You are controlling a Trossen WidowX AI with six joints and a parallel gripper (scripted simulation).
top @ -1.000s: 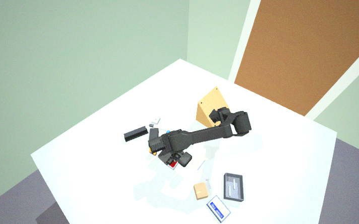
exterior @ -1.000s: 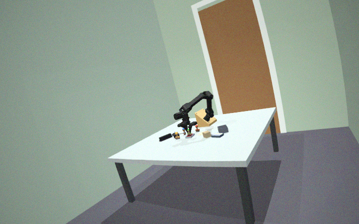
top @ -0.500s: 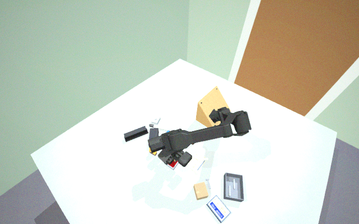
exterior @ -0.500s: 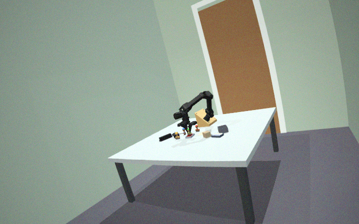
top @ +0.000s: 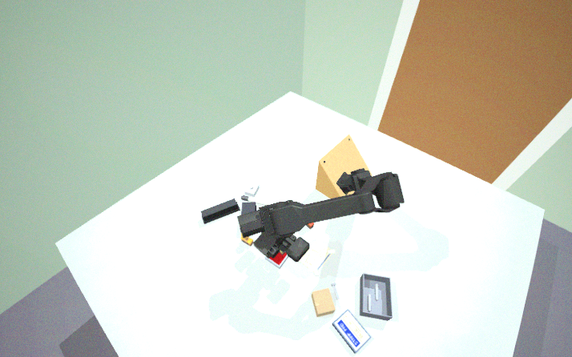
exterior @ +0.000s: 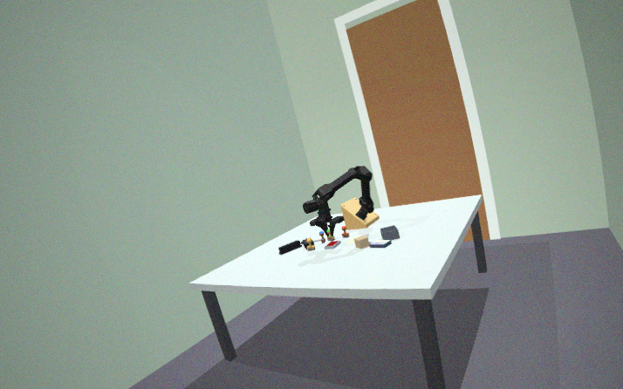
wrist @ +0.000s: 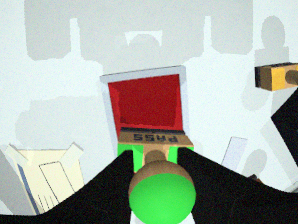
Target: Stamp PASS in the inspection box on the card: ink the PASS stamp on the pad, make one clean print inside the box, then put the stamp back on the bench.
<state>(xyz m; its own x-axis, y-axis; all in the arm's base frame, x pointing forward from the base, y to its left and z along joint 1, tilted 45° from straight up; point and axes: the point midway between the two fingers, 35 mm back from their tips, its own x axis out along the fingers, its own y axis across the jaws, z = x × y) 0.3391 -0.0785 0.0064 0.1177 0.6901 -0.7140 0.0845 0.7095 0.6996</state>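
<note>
Right now my gripper tip is 50 mm above the red ink pad. Also, from my gripper tip: pale card: 60 mm behind, 100 mm to the left, 60 mm below; yellow-knobbed stamp: 30 mm ahead, 120 mm to the right, 40 mm below; blue-knobbed stamp: 100 mm behind, 100 mm to the right, 40 mm below.
</note>
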